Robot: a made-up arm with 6 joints.
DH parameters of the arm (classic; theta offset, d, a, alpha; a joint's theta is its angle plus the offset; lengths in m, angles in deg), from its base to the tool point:
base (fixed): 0 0.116 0 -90
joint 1: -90 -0.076 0.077 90
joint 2: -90 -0.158 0.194 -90
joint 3: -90 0.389 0.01 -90
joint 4: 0 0.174 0.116 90
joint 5: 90 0.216 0.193 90
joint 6: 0 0.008 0.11 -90
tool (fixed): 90 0.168 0 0
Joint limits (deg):
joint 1: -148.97..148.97
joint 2: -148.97..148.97
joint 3: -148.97..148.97
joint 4: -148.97..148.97
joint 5: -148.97..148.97
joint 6: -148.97..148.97
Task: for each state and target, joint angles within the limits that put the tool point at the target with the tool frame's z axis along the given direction. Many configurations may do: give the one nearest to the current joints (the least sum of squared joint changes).
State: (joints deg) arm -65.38 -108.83 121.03 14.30 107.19 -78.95
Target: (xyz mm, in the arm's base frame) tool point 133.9 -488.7 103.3 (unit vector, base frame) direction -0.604 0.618 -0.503
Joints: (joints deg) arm -37.14 -89.76 127.01 -7.61 141.03 -123.63
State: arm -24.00 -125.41 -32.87 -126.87 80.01 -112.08
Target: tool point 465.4 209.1 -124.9 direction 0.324 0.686 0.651
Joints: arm -15.89 -146.47 5.42 -71.57 71.02 -79.83
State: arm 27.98 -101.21 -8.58 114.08 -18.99 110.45
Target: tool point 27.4 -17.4 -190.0 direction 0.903 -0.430 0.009
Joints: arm -4.39 -132.57 -23.37 114.16 -2.71 144.25
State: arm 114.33 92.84 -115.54 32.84 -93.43 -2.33
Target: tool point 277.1 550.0 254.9 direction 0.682 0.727 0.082
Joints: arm 82.62 48.89 -78.33 27.00 -90.22 29.29
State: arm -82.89 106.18 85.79 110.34 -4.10 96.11
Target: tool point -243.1 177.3 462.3 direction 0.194 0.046 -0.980
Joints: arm -88.09 126.62 91.68 138.15 1.27 104.49
